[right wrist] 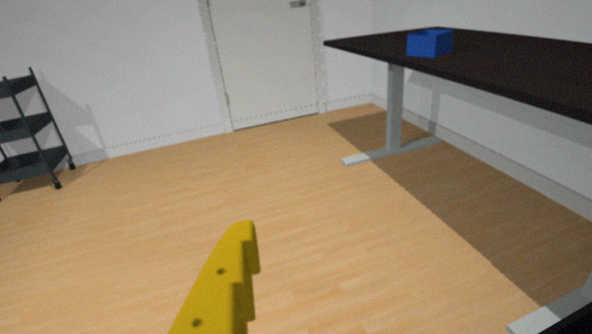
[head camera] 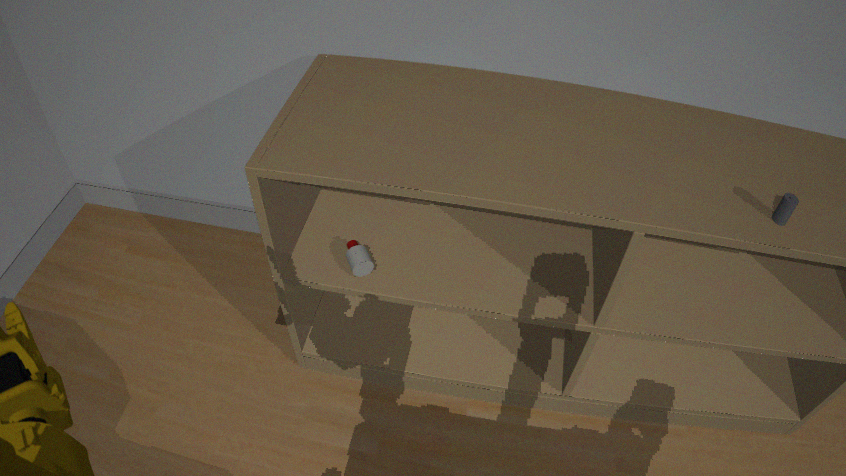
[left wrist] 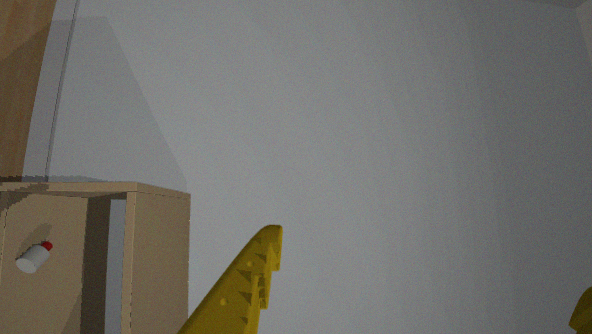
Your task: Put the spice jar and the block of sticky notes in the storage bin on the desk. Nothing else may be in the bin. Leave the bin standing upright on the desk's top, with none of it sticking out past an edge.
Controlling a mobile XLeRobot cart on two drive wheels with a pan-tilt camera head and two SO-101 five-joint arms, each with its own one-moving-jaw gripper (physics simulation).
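Places are measured from the left arm's base along level axes (x down, y left, z ahead), in metres.
Pixels of known places: left end effector, tool point: (head camera: 9, 307) (left wrist: 281, 242); right end effector, tool point: (right wrist: 255, 239).
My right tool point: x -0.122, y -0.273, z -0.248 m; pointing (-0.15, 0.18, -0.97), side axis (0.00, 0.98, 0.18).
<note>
Ahead of a thing's pixels: the offset from my right tool point to its middle. "spot": to the spot under its first point. Level surfaces: height alone.
A white jar with a red cap {dx +0.532, dy +0.361, dz +0.958 m} (head camera: 359, 260) (left wrist: 33, 258), which looks like the spice jar, lies on its side on the upper shelf in the left compartment of the shelf unit (head camera: 502, 130) (left wrist: 160, 260). The blue storage bin {dx +0.140, dy +0.829, dz -0.928 m} (right wrist: 430, 44) stands upright on the dark desk {dx +0.177 m} (right wrist: 510, 65), near its far end; its inside is hidden. The sticky notes do not show in any view. My left gripper (left wrist: 427, 265) is open and empty, in front of the wall and away from the jar. My right gripper (right wrist: 245, 250) is fully open, over the floor, far from the bin.
A small grey cylinder {dx +0.262, dy -0.343, dz +0.958 m} (head camera: 785, 209) stands on the shelf unit's top at the right of the head view. A dark cart (right wrist: 35, 121) stands at the left of the right wrist view, with a white door (right wrist: 265, 60) behind the floor. The desk has grey legs {spot: dx +0.605, dy +1.065, dz -1.464 m} (right wrist: 395, 110).
</note>
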